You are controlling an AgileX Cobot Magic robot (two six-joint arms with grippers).
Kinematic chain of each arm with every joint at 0, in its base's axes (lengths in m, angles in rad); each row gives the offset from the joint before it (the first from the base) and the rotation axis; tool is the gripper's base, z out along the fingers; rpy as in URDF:
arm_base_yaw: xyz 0 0 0.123 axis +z
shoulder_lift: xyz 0 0 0 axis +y
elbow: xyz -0.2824 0 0.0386 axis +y
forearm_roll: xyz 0.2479 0 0.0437 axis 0.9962 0 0.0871
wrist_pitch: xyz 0 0 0 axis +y
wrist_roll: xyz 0.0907 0 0.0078 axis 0.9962 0 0.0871
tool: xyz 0 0 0 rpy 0 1.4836 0
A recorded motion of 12 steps. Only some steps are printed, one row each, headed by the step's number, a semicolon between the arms.
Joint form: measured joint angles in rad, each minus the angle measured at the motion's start. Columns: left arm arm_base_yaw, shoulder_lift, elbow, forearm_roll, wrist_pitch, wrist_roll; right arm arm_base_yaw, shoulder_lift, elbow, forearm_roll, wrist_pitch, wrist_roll.
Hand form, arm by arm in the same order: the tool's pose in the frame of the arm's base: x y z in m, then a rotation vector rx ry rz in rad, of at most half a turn. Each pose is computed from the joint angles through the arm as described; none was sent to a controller.
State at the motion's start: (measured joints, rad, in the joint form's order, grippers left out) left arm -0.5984 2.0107 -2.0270 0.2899 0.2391 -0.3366; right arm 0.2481 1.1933 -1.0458 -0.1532 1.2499 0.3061
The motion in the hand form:
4: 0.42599 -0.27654 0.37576 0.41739 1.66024 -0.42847; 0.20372 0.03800 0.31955 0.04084 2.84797 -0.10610
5: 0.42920 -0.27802 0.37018 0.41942 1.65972 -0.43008; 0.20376 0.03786 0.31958 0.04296 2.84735 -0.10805
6: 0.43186 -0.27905 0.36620 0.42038 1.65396 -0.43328; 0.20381 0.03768 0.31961 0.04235 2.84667 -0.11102
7: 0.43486 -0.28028 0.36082 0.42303 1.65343 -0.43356; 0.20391 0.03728 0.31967 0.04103 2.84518 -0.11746
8: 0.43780 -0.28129 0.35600 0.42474 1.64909 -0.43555; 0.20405 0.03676 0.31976 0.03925 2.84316 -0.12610
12: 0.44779 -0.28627 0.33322 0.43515 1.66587 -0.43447; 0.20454 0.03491 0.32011 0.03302 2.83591 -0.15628
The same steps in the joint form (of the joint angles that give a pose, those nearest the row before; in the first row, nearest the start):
4: 0.0133 0.0556 0.0000 0.0041 -0.0608 0.0000; 0.0000 0.0000 0.0000 0.0000 0.0000 0.0000
5: 0.0151 0.0689 0.0000 0.0041 -0.0749 0.0000; 0.0000 0.0000 0.0000 -0.0017 0.0000 0.0018
6: 0.0171 0.0795 0.0000 0.0042 -0.0917 -0.0001; 0.0000 0.0000 0.0000 -0.0039 0.0000 0.0018
7: 0.0190 0.0921 0.0000 0.0053 -0.1047 0.0001; 0.0000 0.0000 0.0000 -0.0087 0.0000 0.0018
8: 0.0212 0.1042 0.0000 0.0061 -0.1214 0.0001; 0.0000 0.0000 0.0000 -0.0151 0.0000 0.0019
12: 0.0252 0.1526 0.0000 0.0076 -0.1525 0.0001; 0.0000 0.0000 0.0000 -0.0375 0.0000 0.0018

